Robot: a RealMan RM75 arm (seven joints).
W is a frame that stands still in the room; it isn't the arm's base.
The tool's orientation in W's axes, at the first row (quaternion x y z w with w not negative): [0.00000, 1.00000, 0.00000, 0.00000]
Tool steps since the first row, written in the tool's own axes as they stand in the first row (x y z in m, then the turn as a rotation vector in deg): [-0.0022, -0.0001, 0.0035, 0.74, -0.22, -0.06]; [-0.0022, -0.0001, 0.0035, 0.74, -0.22, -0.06]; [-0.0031, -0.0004, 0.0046, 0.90, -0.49, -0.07]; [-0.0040, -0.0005, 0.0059, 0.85, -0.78, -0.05]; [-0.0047, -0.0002, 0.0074, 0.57, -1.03, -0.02]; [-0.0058, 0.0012, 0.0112, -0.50, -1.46, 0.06]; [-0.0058, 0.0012, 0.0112, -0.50, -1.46, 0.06]
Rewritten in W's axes. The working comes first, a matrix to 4 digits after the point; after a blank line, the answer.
The tool's axes in the first row as the columns of a matrix, in W's axes (used below as rounded here):
[-1.0000, 0.0000, 0.0000]
[0.0000, 1.0000, 0.0000]
[0.0000, 0.0000, -1.0000]

[0.0022, -0.0001, -0.0035, -0.74, -0.22, 0.06]; [0.0022, -0.0001, -0.0035, -0.74, -0.22, 0.06]; [0.0031, -0.0004, -0.0046, -0.90, -0.49, 0.07]; [0.0040, -0.0005, -0.0059, -0.85, -0.78, 0.05]; [0.0047, -0.0002, -0.0074, -0.57, -1.03, 0.02]; [0.0058, 0.0012, -0.0112, 0.50, -1.46, -0.06]; [0.0058, 0.0012, -0.0112, 0.50, -1.46, -0.06]
